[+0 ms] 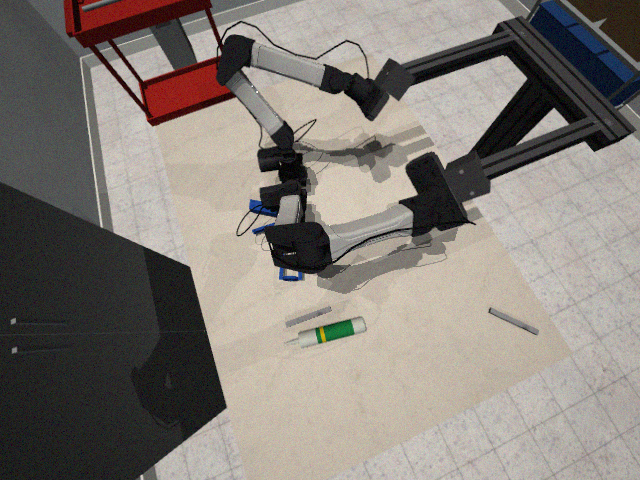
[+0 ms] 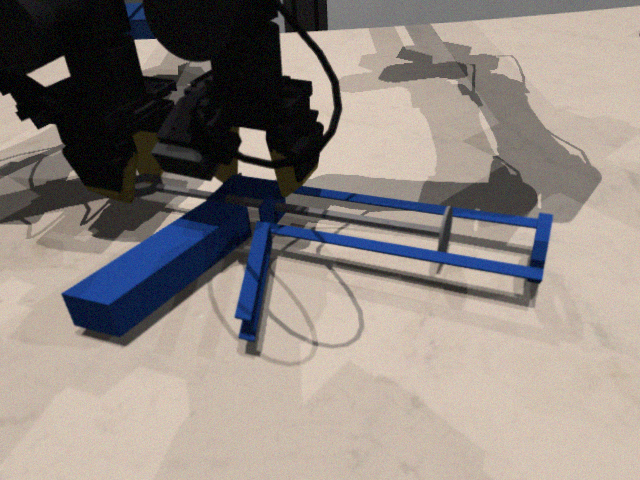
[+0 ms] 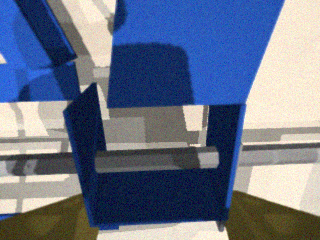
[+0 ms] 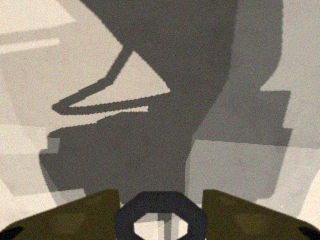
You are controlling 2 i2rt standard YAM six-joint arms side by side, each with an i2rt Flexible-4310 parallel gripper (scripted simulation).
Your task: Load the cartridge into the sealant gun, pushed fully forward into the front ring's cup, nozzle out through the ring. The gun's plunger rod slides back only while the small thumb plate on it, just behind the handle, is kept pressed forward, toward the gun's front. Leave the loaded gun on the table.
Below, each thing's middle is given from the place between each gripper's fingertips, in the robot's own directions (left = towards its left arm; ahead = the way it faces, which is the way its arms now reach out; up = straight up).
The plunger rod [image 2: 445,230] is 3 cm ahead of my left hand [image 2: 259,189], 1 cm to the left of it and 1 cm below it. From my left hand the other things lie so: cartridge [image 1: 346,328]: 43 cm to the left, 9 cm ahead, 1 cm below.
Now: right hand [image 2: 138,192] 130 mm to the right of the plunger rod and 60 mm short of it. Also, from my right hand: cartridge: 550 mm to the left, 130 mm ahead.
